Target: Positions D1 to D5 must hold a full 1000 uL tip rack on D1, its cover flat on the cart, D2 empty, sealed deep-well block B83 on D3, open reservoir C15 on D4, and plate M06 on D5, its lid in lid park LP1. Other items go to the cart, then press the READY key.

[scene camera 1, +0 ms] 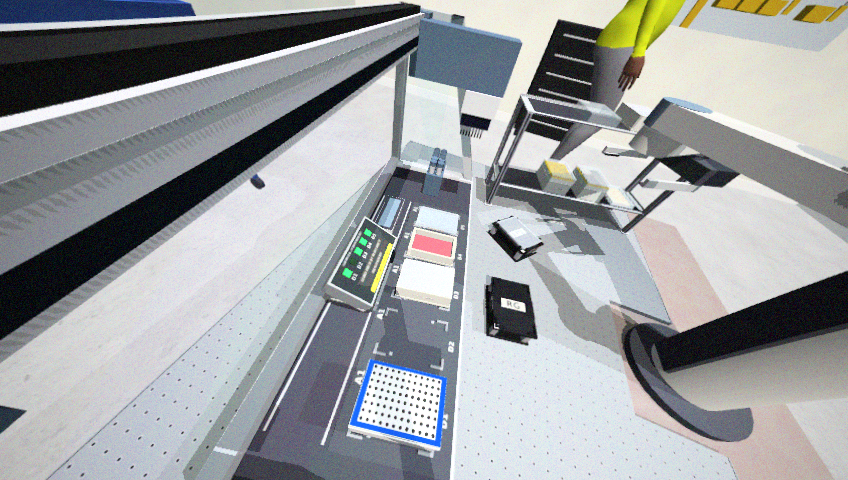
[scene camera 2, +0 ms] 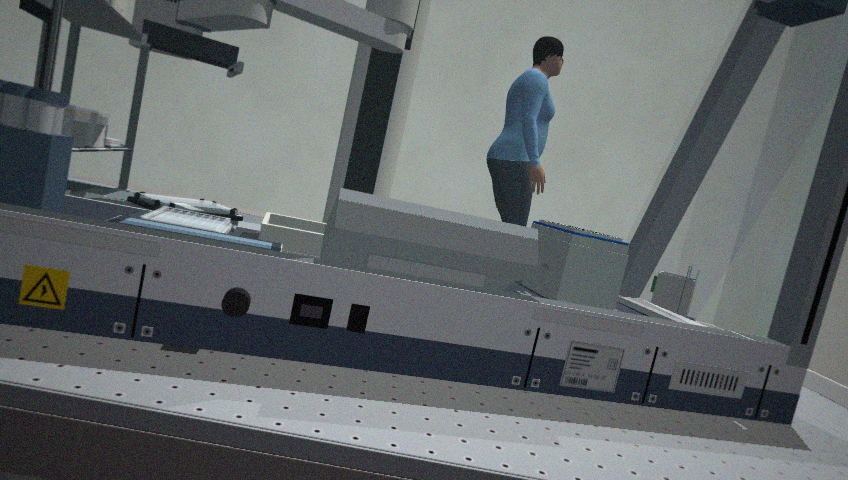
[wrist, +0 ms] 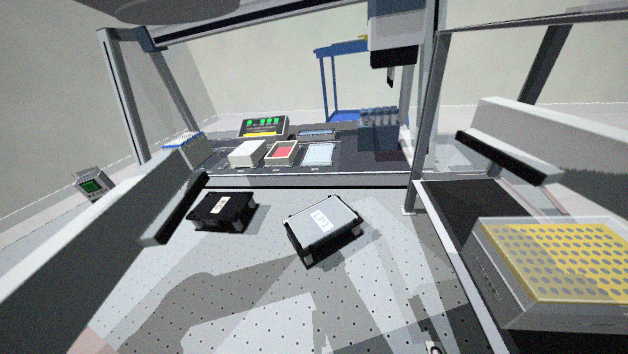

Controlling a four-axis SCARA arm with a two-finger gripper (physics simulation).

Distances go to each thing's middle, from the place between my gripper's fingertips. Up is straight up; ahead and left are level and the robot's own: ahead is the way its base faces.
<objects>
Right now the pipetting head (wrist: 393,40) is 41 cm ahead of my hand, 2 cm to the right of it and 3 cm above it. Round my hand: clear plate (scene camera 1: 429,218) (41 cm ahead, 18 cm to the left, 25 cm below); red-topped plate (scene camera 1: 438,248) (39 cm ahead, 30 cm to the left, 24 cm below); tube rack (wrist: 382,137) (49 cm ahead, 1 cm to the left, 21 cm below).
</objects>
